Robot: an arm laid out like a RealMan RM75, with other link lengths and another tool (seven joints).
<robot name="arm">
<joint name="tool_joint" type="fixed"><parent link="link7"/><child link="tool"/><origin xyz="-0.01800 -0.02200 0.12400" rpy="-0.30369 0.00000 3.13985"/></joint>
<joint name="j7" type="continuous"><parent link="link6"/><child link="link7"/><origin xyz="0.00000 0.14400 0.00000" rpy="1.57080 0.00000 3.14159"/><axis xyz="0 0 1"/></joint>
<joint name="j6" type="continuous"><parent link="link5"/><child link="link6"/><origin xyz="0.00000 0.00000 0.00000" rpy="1.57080 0.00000 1.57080"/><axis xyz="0 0 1"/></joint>
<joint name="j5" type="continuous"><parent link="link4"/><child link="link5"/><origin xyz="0.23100 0.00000 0.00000" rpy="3.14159 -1.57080 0.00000"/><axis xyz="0 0 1"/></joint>
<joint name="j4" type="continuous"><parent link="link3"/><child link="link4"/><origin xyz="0.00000 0.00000 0.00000" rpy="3.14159 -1.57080 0.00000"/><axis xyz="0 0 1"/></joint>
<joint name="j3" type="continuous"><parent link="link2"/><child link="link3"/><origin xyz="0.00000 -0.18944 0.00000" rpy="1.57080 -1.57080 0.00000"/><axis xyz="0 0 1"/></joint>
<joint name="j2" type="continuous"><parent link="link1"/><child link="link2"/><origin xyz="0.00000 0.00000 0.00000" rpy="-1.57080 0.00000 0.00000"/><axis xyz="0 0 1"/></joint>
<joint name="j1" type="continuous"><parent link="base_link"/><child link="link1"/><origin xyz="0.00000 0.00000 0.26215" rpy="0.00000 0.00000 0.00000"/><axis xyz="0 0 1"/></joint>
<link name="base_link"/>
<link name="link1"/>
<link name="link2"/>
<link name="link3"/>
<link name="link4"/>
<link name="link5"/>
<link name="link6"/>
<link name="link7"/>
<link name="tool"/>
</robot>
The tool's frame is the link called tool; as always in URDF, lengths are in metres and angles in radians. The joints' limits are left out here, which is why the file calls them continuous.
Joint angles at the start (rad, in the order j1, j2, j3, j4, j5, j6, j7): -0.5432, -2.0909, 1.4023, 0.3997, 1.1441, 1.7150, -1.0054
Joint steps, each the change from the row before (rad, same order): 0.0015, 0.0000, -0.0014, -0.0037, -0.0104, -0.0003, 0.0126; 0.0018, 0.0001, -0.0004, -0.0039, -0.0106, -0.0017, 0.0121; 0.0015, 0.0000, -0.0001, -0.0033, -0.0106, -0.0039, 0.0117; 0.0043, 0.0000, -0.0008, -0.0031, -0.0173, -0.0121, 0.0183; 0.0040, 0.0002, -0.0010, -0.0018, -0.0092, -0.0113, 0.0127; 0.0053, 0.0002, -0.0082, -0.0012, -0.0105, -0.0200, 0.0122; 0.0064, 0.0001, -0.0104, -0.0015, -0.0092, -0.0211, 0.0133; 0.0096, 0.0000, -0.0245, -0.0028, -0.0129, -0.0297, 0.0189; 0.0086, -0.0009, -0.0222, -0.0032, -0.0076, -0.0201, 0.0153; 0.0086, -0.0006, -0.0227, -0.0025, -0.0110, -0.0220, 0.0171; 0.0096, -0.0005, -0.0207, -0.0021, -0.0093, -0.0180, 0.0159; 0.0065, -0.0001, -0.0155, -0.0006, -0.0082, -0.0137, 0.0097; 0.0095, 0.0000, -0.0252, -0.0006, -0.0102, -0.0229, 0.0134
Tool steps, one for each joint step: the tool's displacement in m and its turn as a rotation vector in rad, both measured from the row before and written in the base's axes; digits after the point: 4 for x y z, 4 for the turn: 0.0001, 0.0021, 0.0018, 0.0149, -0.0071, 0.0025; -0.0003, 0.0022, 0.0015, 0.0145, -0.0057, 0.0038; -0.0004, 0.0026, 0.0013, 0.0151, -0.0042, 0.0046; -0.0017, 0.0055, 0.0019, 0.0278, -0.0034, 0.0123; -0.0022, 0.0040, 0.0007, 0.0194, 0.0018, 0.0104; -0.0038, 0.0076, 0.0016, 0.0283, 0.0034, 0.0217; -0.0048, 0.0079, 0.0018, 0.0300, 0.0047, 0.0240; -0.0078, 0.0129, 0.0050, 0.0486, 0.0033, 0.0402; -0.0067, 0.0091, 0.0043, 0.0368, 0.0013, 0.0319; -0.0073, 0.0099, 0.0054, 0.0410, 0.0013, 0.0338; -0.0074, 0.0081, 0.0052, 0.0362, 0.0013, 0.0309; -0.0054, 0.0062, 0.0045, 0.0266, 0.0000, 0.0237; -0.0092, 0.0095, 0.0069, 0.0394, 0.0022, 0.0381
